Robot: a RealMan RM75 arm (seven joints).
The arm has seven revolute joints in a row. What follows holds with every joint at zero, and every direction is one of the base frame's.
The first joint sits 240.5 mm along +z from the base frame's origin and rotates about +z.
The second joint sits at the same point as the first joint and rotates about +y.
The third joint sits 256 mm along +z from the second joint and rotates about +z.
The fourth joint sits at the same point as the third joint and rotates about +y.
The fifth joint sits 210 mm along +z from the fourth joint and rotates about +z.
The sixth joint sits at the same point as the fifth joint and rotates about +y.
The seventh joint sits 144 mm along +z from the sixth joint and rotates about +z.
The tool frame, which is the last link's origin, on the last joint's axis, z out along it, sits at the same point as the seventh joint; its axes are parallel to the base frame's.
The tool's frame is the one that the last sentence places.
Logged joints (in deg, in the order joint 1, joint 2, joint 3, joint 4, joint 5, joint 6, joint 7), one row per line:
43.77 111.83 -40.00 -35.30 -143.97 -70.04 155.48
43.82 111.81 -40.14 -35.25 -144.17 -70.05 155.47
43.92 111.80 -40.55 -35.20 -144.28 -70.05 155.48
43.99 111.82 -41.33 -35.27 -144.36 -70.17 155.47
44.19 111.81 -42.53 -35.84 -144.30 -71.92 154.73
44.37 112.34 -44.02 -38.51 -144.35 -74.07 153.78
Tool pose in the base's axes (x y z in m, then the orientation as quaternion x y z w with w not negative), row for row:
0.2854 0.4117 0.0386 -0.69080 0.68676 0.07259 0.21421
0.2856 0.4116 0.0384 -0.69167 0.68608 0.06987 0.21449
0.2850 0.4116 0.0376 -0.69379 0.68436 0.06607 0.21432
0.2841 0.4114 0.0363 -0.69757 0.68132 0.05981 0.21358
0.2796 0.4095 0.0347 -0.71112 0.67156 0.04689 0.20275
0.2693 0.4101 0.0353 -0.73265 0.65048 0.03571 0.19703
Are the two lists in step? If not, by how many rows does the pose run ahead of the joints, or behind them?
They are in step.
